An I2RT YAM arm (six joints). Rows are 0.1 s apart.
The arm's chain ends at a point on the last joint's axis. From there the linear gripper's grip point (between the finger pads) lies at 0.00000 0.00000 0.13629 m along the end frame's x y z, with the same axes.
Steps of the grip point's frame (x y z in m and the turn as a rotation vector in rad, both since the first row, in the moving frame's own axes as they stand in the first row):
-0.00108 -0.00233 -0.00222 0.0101 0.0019 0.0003
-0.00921 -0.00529 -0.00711 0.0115 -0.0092 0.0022
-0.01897 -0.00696 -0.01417 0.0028 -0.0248 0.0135
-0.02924 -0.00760 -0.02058 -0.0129 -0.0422 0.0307
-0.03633 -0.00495 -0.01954 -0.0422 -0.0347 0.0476
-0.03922 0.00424 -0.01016 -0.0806 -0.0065 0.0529
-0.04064 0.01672 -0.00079 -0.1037 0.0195 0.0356
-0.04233 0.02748 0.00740 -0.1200 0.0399 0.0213
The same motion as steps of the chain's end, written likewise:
-0.00134 -0.00095 -0.00221 0.0101 0.0019 0.0003
-0.00796 -0.00372 -0.00710 0.0115 -0.0092 0.0022
-0.01559 -0.00656 -0.01413 0.0028 -0.0248 0.0135
-0.02346 -0.00927 -0.02045 -0.0129 -0.0422 0.0307
-0.03147 -0.01058 -0.01934 -0.0422 -0.0347 0.0476
-0.03805 -0.00670 -0.00971 -0.0806 -0.0065 0.0529
-0.04304 0.00257 -0.00003 -0.1037 0.0195 0.0356
-0.04758 0.01111 0.00849 -0.1200 0.0399 0.0213

